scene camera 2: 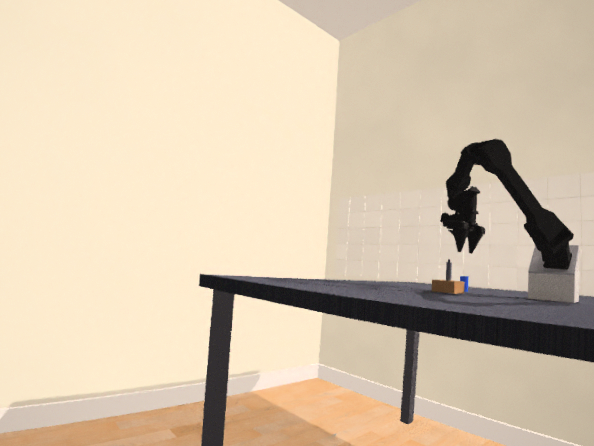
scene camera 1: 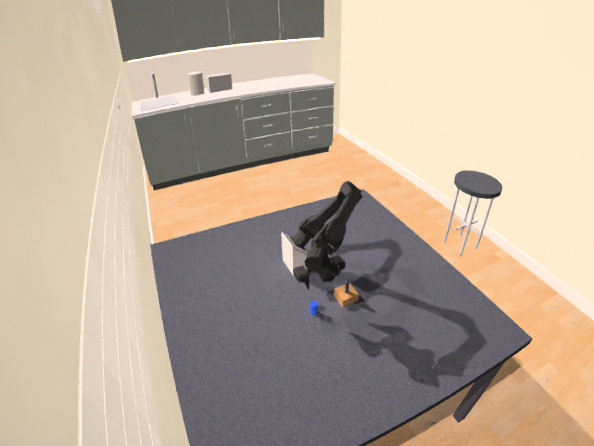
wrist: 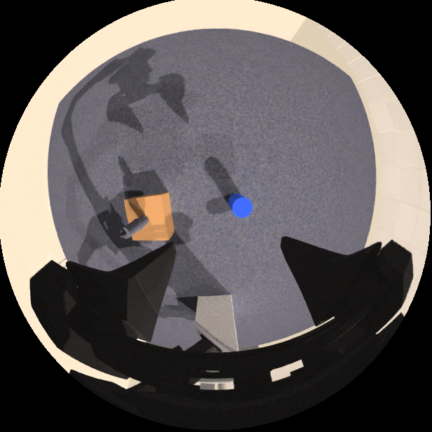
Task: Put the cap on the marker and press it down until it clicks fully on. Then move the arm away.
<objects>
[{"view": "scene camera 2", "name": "my gripper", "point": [465, 252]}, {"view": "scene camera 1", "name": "my gripper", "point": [319, 285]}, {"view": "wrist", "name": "my gripper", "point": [229, 245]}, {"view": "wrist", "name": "orange-brown block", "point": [156, 207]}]
</objects>
